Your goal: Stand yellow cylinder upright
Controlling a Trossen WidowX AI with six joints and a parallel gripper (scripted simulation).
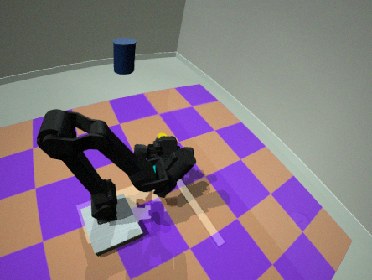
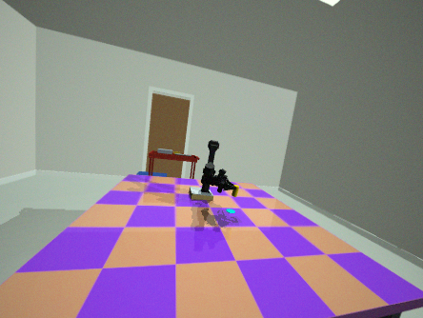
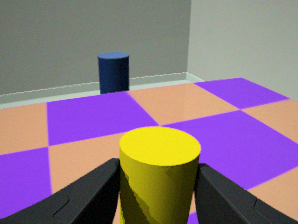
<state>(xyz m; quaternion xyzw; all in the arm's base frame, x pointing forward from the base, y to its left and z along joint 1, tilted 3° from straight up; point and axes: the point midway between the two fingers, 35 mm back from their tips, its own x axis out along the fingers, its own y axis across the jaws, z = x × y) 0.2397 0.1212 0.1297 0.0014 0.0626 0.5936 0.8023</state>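
Right now the cyan circle is 20 mm behind my gripper tip and 160 mm below it. From my gripper tip the other things lie so: yellow tall cylinder: 20 mm below.
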